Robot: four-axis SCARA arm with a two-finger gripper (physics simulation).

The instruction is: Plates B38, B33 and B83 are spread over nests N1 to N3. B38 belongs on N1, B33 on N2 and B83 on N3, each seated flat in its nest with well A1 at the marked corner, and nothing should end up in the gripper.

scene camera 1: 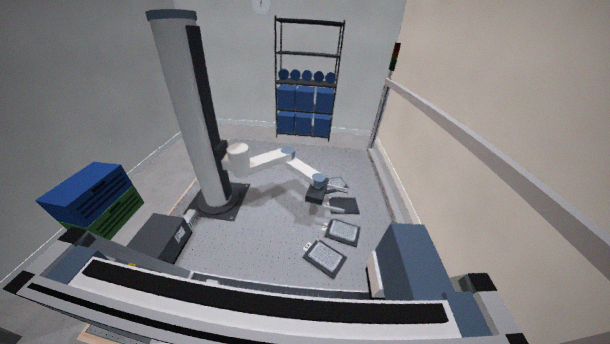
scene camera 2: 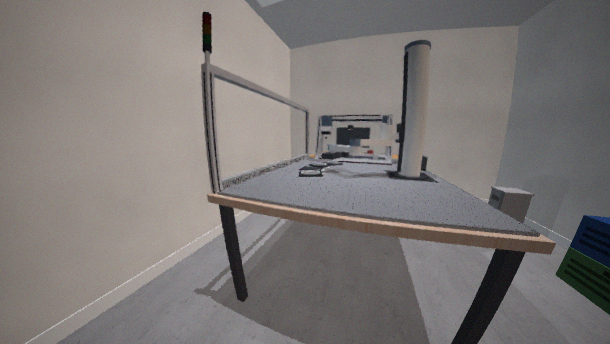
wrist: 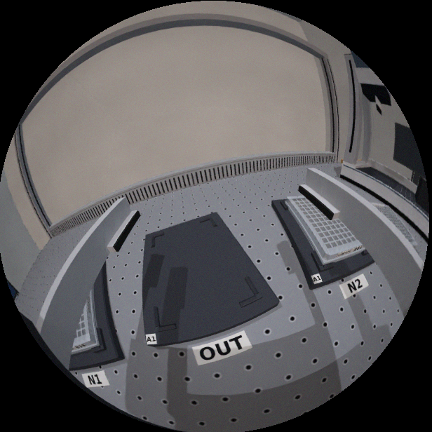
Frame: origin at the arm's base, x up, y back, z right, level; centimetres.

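Where they show: gripper, fingertip midpoint: [scene camera 1: 346, 200] [scene camera 2: 313, 158]; arm's base at its link origin: [scene camera 1: 219, 199] [scene camera 2: 408, 177].
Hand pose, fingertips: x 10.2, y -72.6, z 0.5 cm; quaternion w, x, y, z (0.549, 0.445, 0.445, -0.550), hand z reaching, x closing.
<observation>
Each offset is from my fingertips to the top centre of the thing. "pt": to the spot under its first point.
My gripper [scene camera 1: 345, 200] [wrist: 216, 188] is open and empty, its fingers spread above the dark OUT nest [wrist: 210, 270], which holds no plate. A pale plate {dx -6.3, dy +4.4, dz -21.6 cm} [wrist: 86, 325] [scene camera 2: 311, 171] lies in nest N1 [wrist: 112, 345], partly hidden by the left finger in the wrist view. A second plate {dx -6.3, dy +1.3, dz +14.5 cm} [scene camera 1: 343, 231] [wrist: 327, 227] lies in nest N2 [wrist: 345, 271] and looks about flat; the nest's A1 mark is at its lower left corner in the wrist view. A third plate {dx -6.3, dy +10.5, dz +29.2 cm} [scene camera 1: 325, 257] lies in the nest nearest scene camera 1. The plate codes and wells A1 cannot be read.
The arm's column [scene camera 1: 182, 110] [scene camera 2: 416, 110] stands on the perforated bench top. A dark box {pt dx +2.6, dy +81.8, dz +35.3 cm} [scene camera 1: 159, 235] stands near the column, and a blue-grey unit {pt dx +39.9, dy +0.8, dz +54.6 cm} [scene camera 1: 412, 260] stands right of the third plate. A long gantry beam {dx +41.9, dy +27.6, dz +63.8 cm} [scene camera 1: 250, 295] crosses the front. A framed guard [scene camera 2: 257, 90] runs along one side.
</observation>
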